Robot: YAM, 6 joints.
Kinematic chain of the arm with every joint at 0, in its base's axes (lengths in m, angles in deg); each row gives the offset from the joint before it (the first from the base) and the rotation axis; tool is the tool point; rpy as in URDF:
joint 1: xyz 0 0 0.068 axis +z
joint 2: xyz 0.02 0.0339 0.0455 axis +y
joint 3: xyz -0.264 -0.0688 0 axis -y
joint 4: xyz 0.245 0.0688 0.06 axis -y
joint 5: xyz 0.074 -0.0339 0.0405 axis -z
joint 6: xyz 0.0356 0 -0.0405 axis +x
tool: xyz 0 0 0 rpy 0 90 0
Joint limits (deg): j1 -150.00..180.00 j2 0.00..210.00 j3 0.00..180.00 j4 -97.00..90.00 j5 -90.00..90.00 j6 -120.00..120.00
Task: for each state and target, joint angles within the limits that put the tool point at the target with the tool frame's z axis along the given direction. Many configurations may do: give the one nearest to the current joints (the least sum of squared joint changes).
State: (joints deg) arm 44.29 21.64 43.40 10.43 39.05 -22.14
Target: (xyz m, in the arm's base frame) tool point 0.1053 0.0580 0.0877 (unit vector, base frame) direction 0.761 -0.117 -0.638
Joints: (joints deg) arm 38.48 48.90 0.11 -1.87 34.41 -22.14
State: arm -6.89 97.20 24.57 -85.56 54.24 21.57
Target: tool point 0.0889 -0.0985 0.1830 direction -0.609 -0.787 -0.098
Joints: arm -32.51 78.16 33.10 -87.68 82.33 21.57
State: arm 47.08 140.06 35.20 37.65 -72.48 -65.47
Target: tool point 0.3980 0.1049 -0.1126 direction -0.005 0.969 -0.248
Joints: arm 10.03 162.49 80.07 25.86 -72.71 -65.47
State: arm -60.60 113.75 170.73 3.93 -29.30 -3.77
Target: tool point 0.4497 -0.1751 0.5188 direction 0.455 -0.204 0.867
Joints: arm -21.16 149.42 179.90 29.65 1.49 -3.77
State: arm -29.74 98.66 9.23 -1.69 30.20 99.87
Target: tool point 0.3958 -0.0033 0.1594 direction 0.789 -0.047 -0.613
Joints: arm -0.25 107.35 60.18 9.33 2.49 99.87
